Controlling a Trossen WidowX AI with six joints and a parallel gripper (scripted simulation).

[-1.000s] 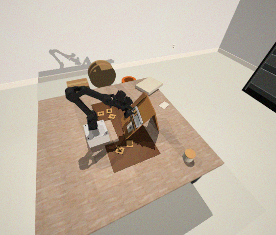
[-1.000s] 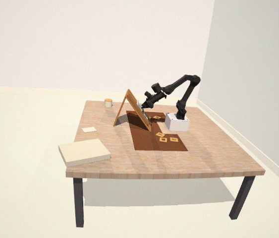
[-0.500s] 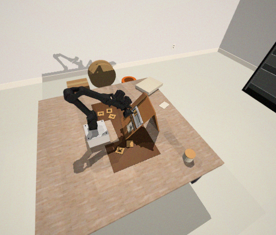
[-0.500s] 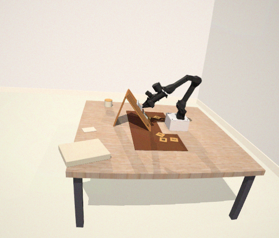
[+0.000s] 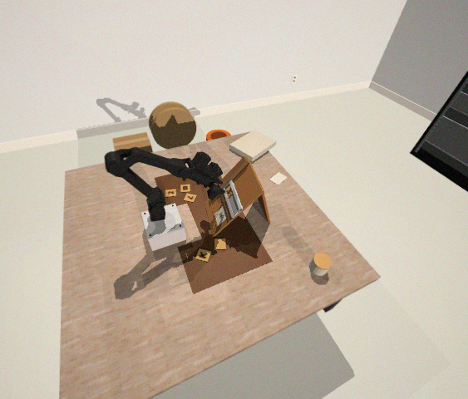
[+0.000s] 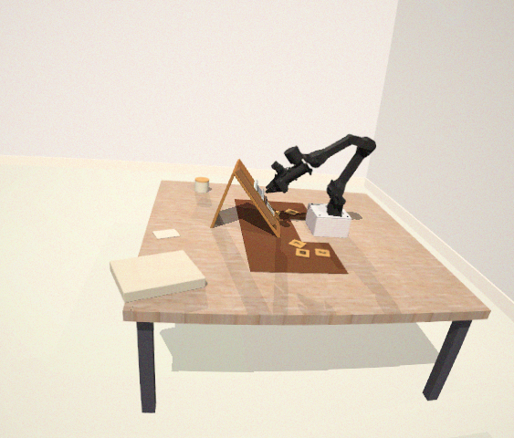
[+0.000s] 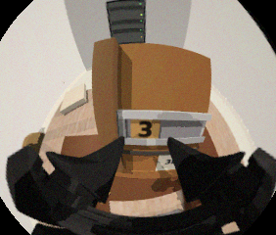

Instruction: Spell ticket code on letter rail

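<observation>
Right now the tile marked 3 is 3 cm ahead of my gripper tip and 3 cm below it. Round my gripper tip: dark mat: 13 cm behind, 1 cm to the right, 18 cm below; then blank-faced tile: 6 cm behind, 20 cm to the right, 18 cm below; then pale ticket: 3 cm behind, 8 cm to the right, 11 cm below.
</observation>
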